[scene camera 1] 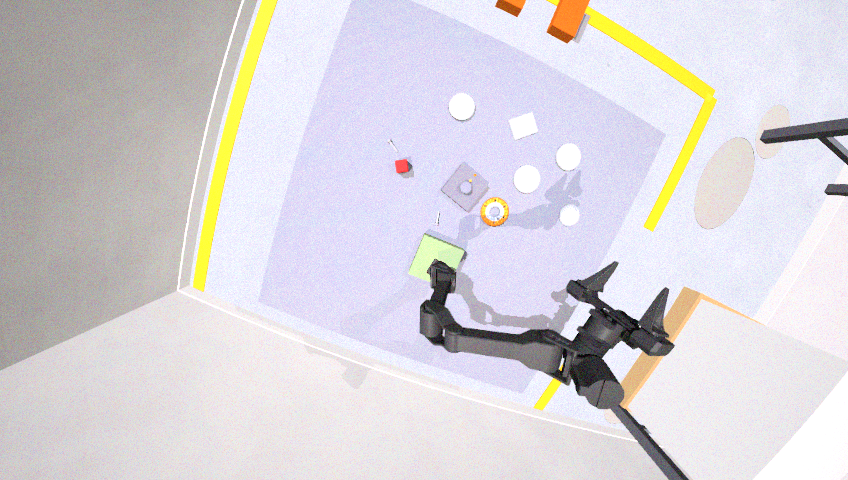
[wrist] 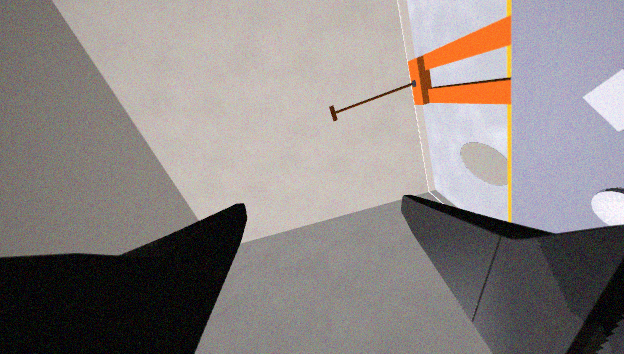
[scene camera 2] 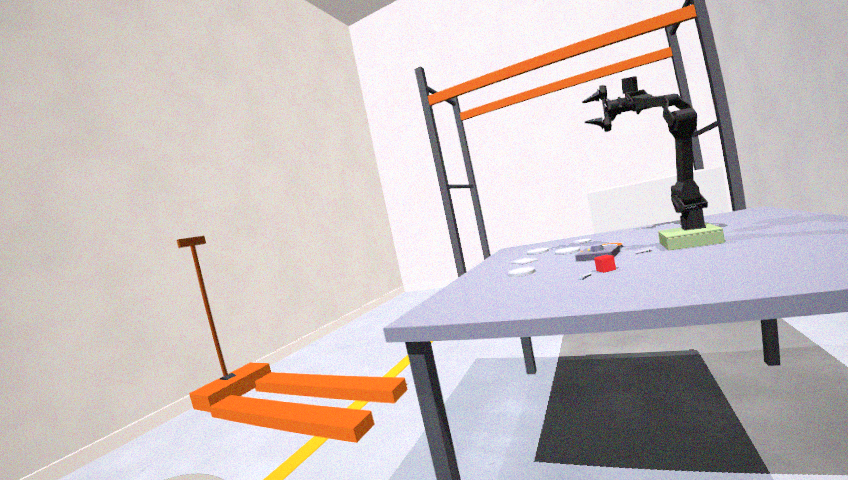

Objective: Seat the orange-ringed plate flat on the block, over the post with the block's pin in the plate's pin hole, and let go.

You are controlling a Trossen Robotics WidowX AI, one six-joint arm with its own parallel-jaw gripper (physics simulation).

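Seen in the pictures: gripper, fingertip midpoint: (scene camera 1: 640, 273) (wrist: 324, 206) (scene camera 2: 583, 112); arm's base, origin of the base link: (scene camera 1: 437, 269) (scene camera 2: 694, 227).
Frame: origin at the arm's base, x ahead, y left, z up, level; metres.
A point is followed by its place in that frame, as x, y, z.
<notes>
The orange-ringed plate (scene camera 1: 505, 214) {0.311, -0.114, -0.036} lies beside the grey block, near its lower right corner in scene camera 1; an orange edge shows behind the block in scene camera 2. The block (scene camera 1: 453, 187) {0.289, 0.112, -0.022} (scene camera 2: 589, 257) {0.331, 0.136, -0.035} lies on the table, with a round post (scene camera 1: 465, 187) {0.311, 0.077, -0.003} (scene camera 2: 596, 248) {0.310, 0.096, -0.013} at its middle and a small orange-yellow pin (scene camera 1: 470, 180) {0.343, 0.073, -0.017} near it. The plate is off the block. My gripper (scene camera 1: 641, 277) {0.308, -0.185, 0.514} (scene camera 2: 584, 111) {0.308, -0.185, 0.514} (wrist: 324, 206) {0.308, -0.185, 0.514} is open and empty, high above the table and well away from plate and block. Plate and block do not show in the wrist view.
The arm stands on a green base (scene camera 1: 437, 249) {0.066, 0.042, 0.000} (scene camera 2: 690, 238) {0.020, 0.101, -0.017}. A red cube (scene camera 1: 401, 165) {0.257, 0.310, -0.006} (scene camera 2: 605, 263) {0.251, 0.331, -0.021} stands left of the block in scene camera 1. Several white discs and a white square (scene camera 1: 523, 126) {0.615, 0.010, -0.041} (wrist: 611, 100) {0.630, 0.011, -0.041} lie beyond the plate and block. Two small thin pieces lie near the block.
</notes>
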